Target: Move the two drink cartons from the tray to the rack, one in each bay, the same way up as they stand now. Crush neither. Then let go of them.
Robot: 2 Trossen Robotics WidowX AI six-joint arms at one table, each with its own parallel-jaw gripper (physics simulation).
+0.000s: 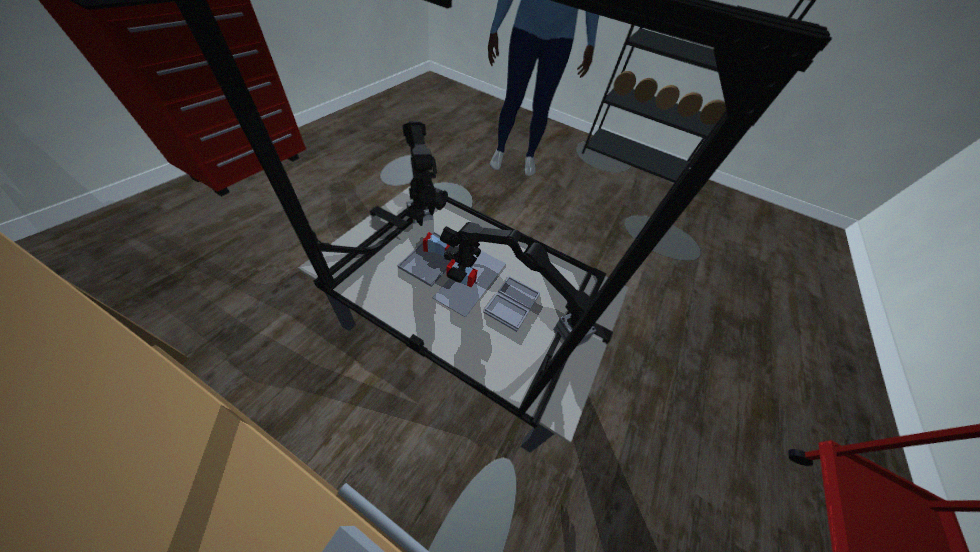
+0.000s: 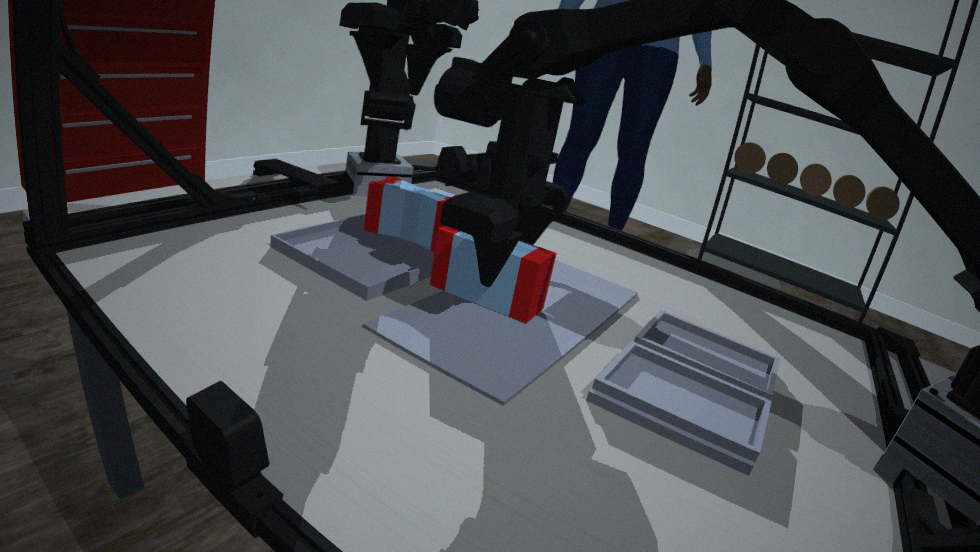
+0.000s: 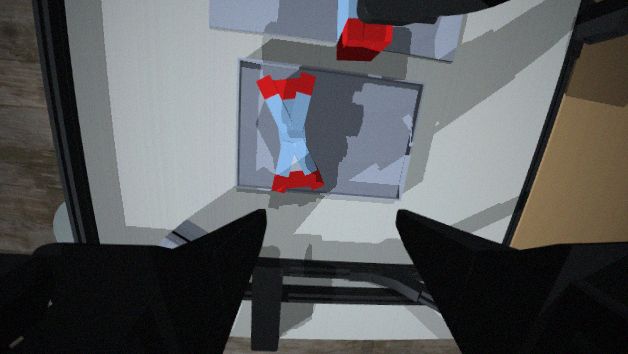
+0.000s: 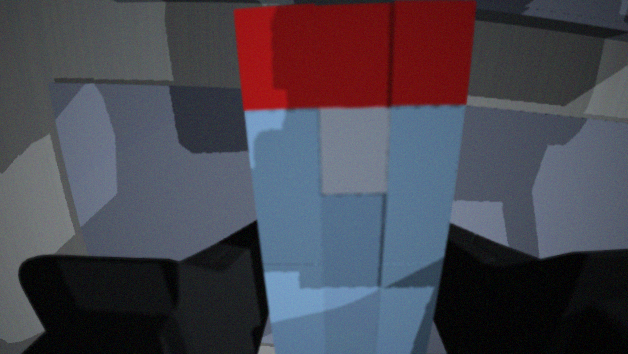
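Seen in the pictures: left gripper, fingertip midpoint: [image 1: 426, 220] [image 2: 396, 93] [image 3: 331, 216]; right gripper, fingertip midpoint: [image 1: 463, 275] [image 2: 496, 279] [image 4: 343, 218]; left arm's base, origin of the base link: [image 2: 379, 158].
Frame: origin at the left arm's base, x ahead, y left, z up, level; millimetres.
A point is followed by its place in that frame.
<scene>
One drink carton [image 2: 531, 285] {x 501, y 42, z -8 mm} [image 1: 471, 277] {x 499, y 42, z 15 mm} [image 3: 362, 36] {x 392, y -3, z 17 mm} [image 4: 355, 211] {x 429, y 17, z 16 mm}, light blue with red ends, lies on its long side between the fingers of my right gripper [image 2: 488, 279] {x 448, y 31, z -26 mm} [image 1: 457, 273] {x 448, y 31, z -26 mm} [image 4: 343, 218] {x 448, y 31, z -26 mm}. It is low over the flat grey pad [image 2: 488, 356] [image 1: 460, 302]. The second carton [image 2: 402, 210] {x 265, y -27, z -11 mm} [image 1: 435, 243] {x 270, y -24, z 13 mm} [image 3: 289, 133] {x 265, y -3, z 18 mm} lies at the far end of the tray [image 2: 340, 257] {x 333, y -119, z -50 mm} [image 1: 418, 271] {x 342, y -130, z -50 mm} [image 3: 383, 140] {x 340, y -117, z -50 mm}. My left gripper [image 3: 331, 216] {x 250, y -54, z 141 mm} is open and empty, high above the table's edge near the tray. The two-bay rack [image 2: 663, 424] {x 691, y 77, z -46 mm} [image 1: 501, 321] {x 701, y 84, z -47 mm} stands to the right with nothing in its bays.
A black frame [image 1: 269, 159] {x 304, y -469, z 516 mm} surrounds the table. A person [image 1: 537, 66] stands behind it. A shelf unit [image 1: 608, 99] stands at the back right and a red drawer cabinet [image 1: 247, 110] at the back left.
</scene>
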